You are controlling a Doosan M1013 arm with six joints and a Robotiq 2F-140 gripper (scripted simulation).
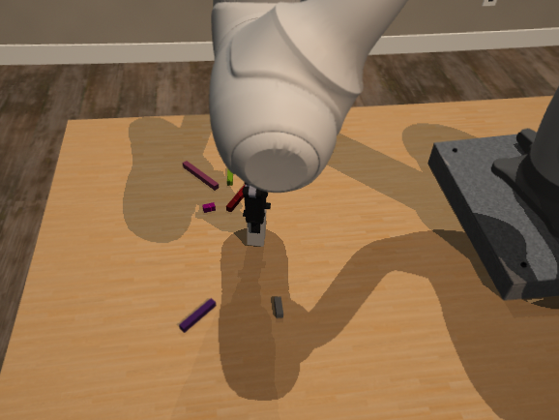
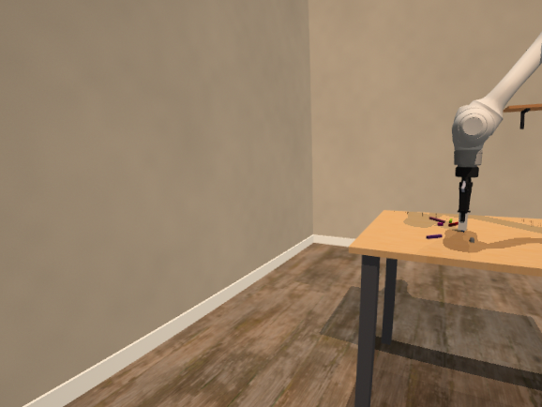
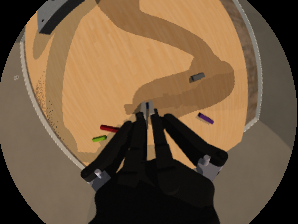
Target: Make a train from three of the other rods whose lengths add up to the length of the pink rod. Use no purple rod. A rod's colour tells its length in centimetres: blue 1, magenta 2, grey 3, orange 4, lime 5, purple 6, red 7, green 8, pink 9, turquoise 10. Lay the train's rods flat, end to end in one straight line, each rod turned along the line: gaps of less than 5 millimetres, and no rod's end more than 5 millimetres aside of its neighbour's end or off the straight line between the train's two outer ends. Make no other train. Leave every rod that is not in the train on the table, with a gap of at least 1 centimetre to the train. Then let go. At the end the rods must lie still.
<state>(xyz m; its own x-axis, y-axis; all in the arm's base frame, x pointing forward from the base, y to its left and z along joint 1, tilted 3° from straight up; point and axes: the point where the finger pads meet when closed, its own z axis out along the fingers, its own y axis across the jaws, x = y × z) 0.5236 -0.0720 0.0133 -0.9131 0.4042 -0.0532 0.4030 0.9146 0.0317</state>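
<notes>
Now: hand 3 cm above the blue rod. The rest, counted from my hand: magenta rod 6 cm ahead, 10 cm to the right, 4 cm below; then grey rod 13 cm to the left, 4 cm below; then red rod 11 cm to the right, 4 cm below.
</notes>
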